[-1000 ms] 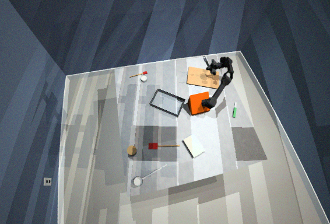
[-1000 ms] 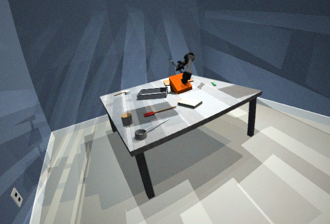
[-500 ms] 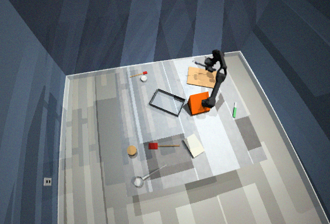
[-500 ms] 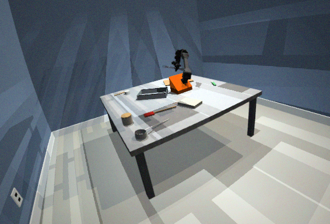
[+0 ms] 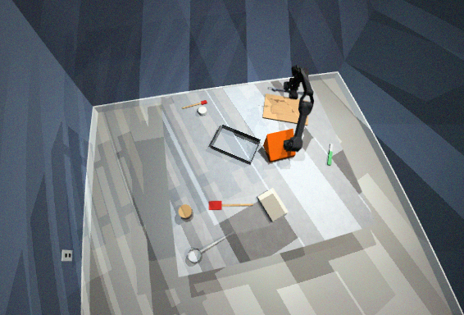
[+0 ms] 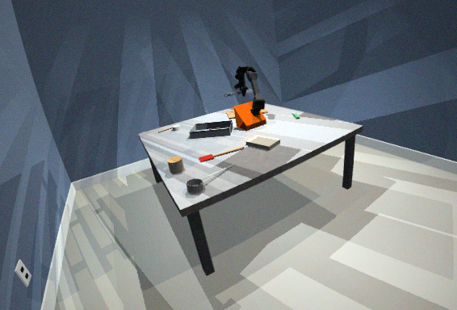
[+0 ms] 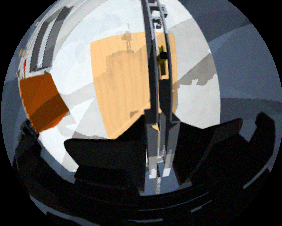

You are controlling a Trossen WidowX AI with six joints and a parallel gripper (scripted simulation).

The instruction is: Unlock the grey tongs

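My gripper tip is now 1 cm short of the wooden board, 2 cm to the right of it and 15 cm above it. The rest, counted from my gripper tip: roasting tin 48 cm ahead, 26 cm to the left, 13 cm below; red spatula 63 cm ahead, 66 cm to the left, 15 cm below; cream slab 34 cm ahead, 72 cm to the left, 14 cm below.
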